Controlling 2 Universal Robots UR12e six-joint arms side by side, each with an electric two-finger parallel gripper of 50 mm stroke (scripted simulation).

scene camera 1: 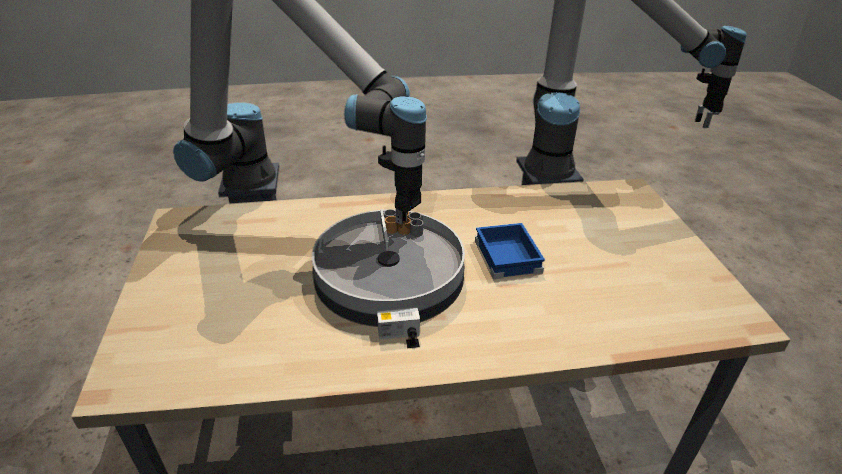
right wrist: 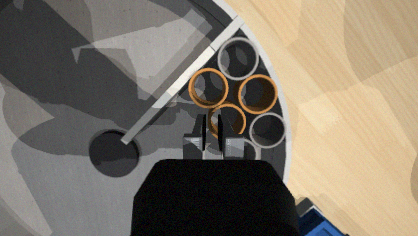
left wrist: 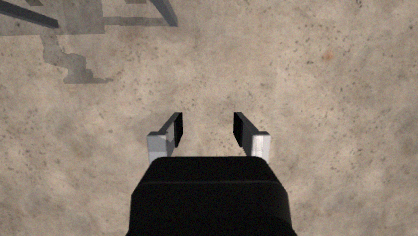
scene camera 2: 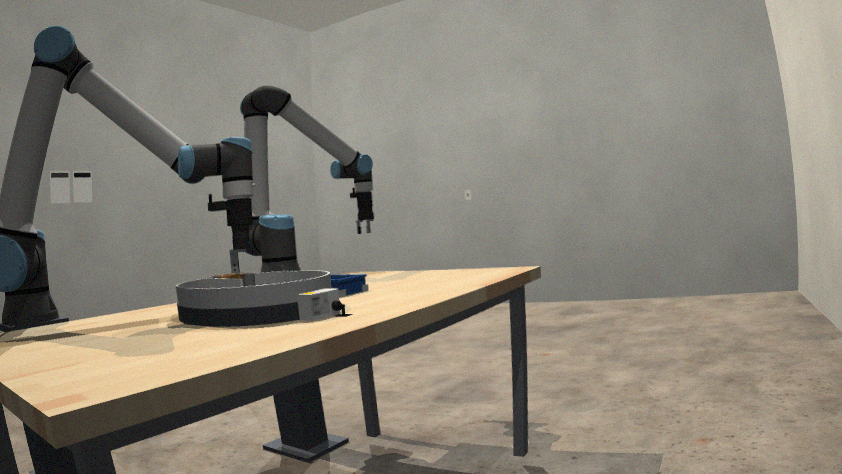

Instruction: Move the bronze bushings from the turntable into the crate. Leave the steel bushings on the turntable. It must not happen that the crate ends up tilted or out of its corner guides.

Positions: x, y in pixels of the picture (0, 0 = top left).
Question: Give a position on a bronze bushing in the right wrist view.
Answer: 269, 97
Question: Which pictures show the right gripper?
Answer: Scene camera 1, the right wrist view and scene camera 2 only.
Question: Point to a blue crate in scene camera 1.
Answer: At 515, 252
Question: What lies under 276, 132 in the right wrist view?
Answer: A steel bushing.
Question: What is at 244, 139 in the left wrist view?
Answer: The left gripper.
